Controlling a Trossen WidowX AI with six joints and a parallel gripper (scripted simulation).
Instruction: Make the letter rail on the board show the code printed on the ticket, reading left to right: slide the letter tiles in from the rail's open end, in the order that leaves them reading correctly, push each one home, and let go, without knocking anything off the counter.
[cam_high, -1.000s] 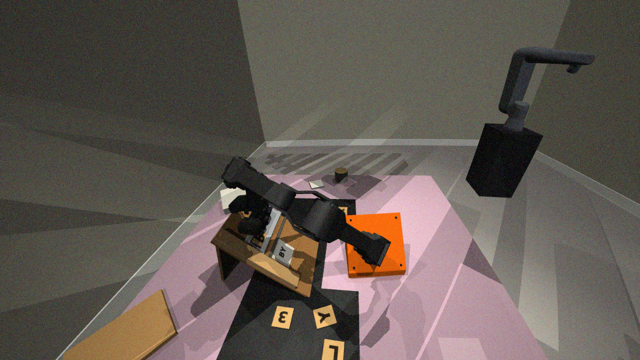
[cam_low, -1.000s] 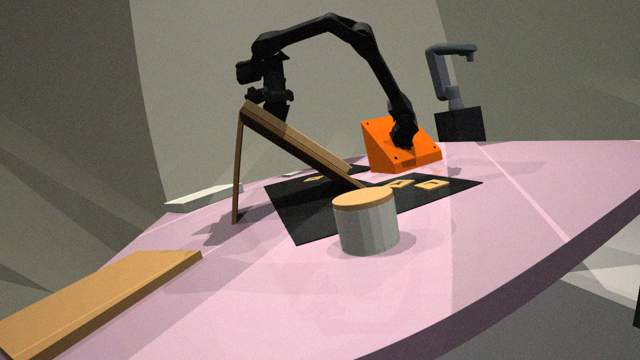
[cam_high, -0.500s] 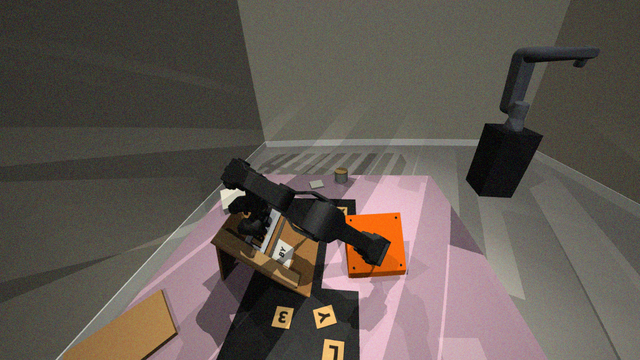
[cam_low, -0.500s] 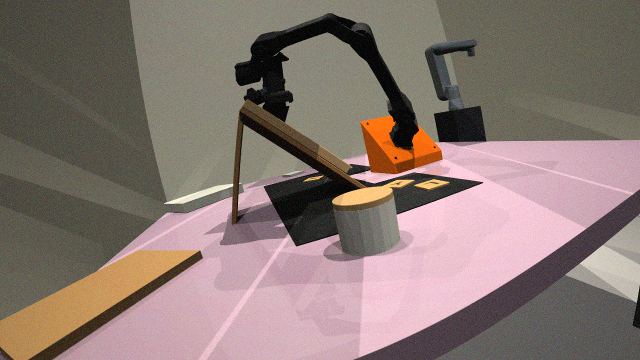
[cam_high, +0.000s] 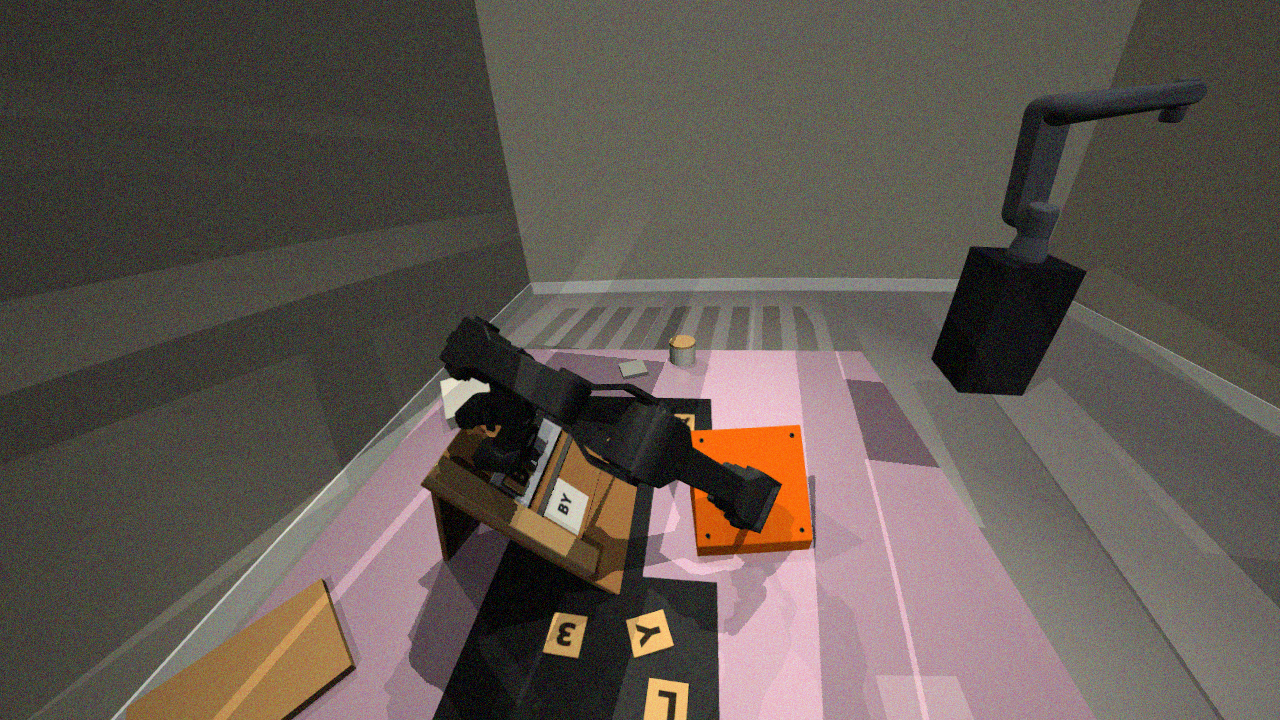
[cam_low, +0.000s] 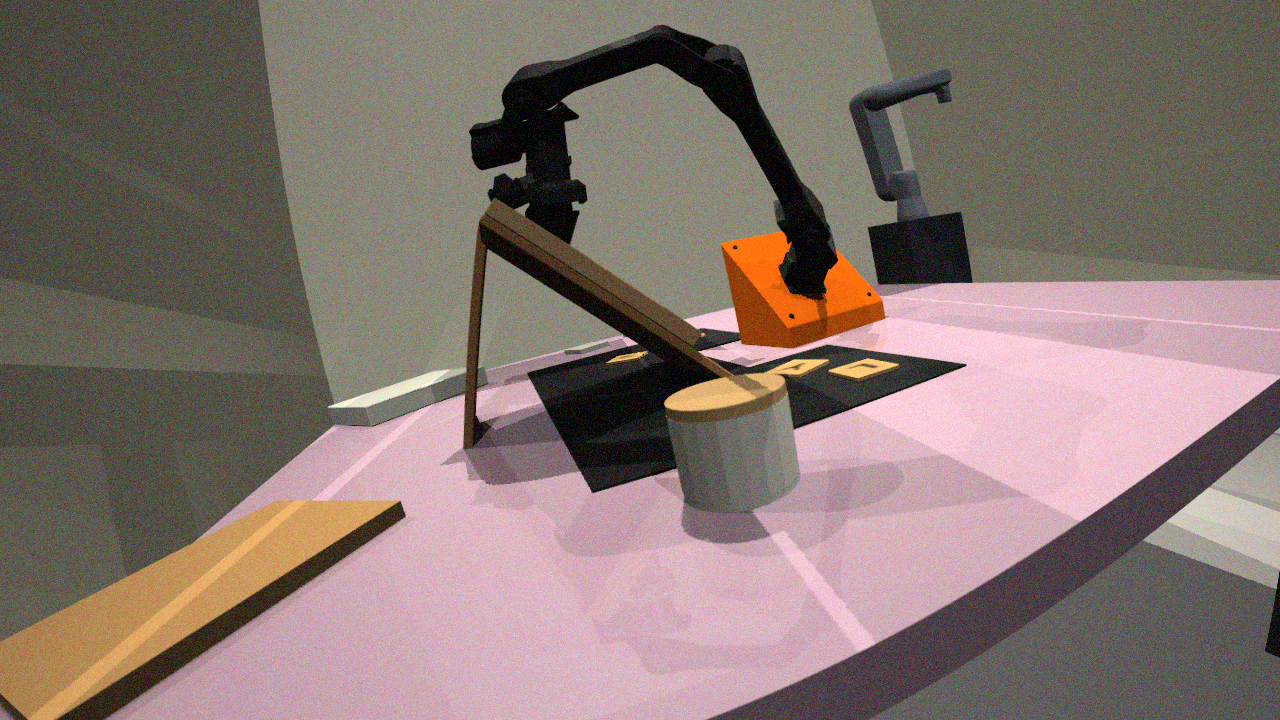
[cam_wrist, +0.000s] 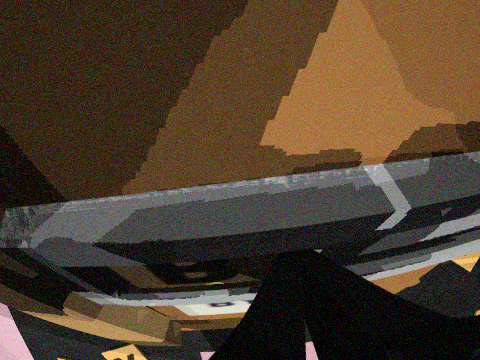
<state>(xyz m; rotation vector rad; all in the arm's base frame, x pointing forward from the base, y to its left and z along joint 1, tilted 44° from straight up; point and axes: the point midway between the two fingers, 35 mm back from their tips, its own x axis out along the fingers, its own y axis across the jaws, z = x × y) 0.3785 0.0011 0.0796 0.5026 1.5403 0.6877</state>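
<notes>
My gripper tip is now 23 cm past the y tile, 16 cm to the right of it and 18 cm above it. Round my gripper tip: black mat 16 cm behind, 4 cm to the right, 18 cm below; b tile 3 cm to the left; white ticket 6 cm behind, 2 cm to the left, 8 cm below.
</notes>
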